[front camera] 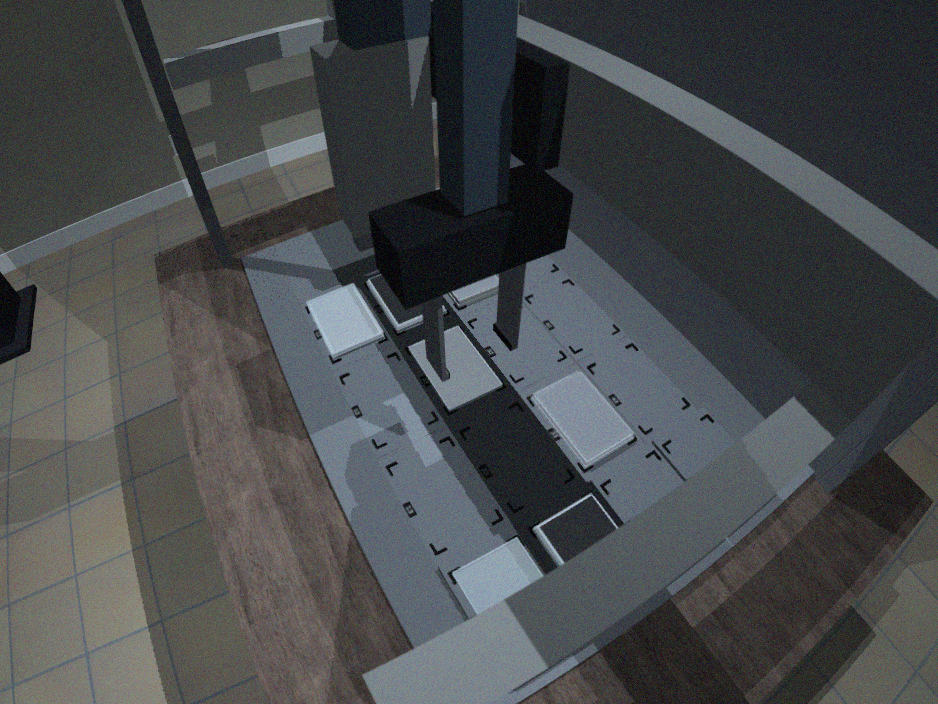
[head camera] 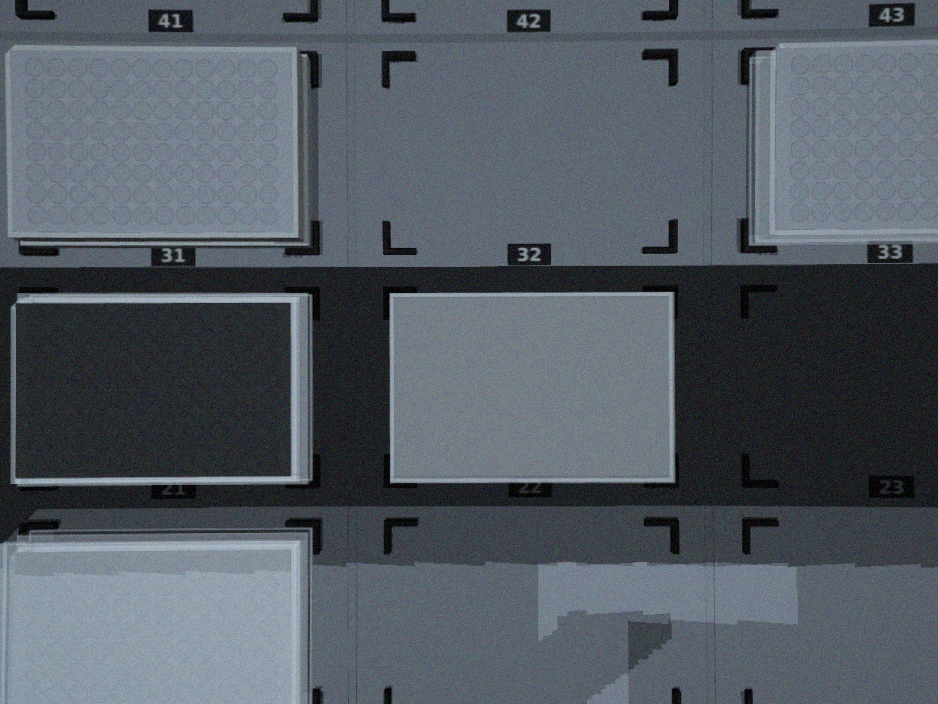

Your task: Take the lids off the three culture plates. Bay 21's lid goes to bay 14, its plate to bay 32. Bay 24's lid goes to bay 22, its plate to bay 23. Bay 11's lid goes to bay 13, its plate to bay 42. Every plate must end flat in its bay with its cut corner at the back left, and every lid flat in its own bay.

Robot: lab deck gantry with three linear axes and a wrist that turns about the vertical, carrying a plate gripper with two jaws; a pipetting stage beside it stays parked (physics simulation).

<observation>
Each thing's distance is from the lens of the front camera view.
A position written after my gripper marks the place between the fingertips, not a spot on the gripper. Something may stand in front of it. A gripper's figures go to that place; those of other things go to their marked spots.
my gripper point(front camera: 472, 353): 56 cm
tall panel point(front camera: 844, 92): 62 cm
bay 13 point(front camera: 455, 509): 64 cm
bay 23 point(front camera: 528, 470): 67 cm
</observation>
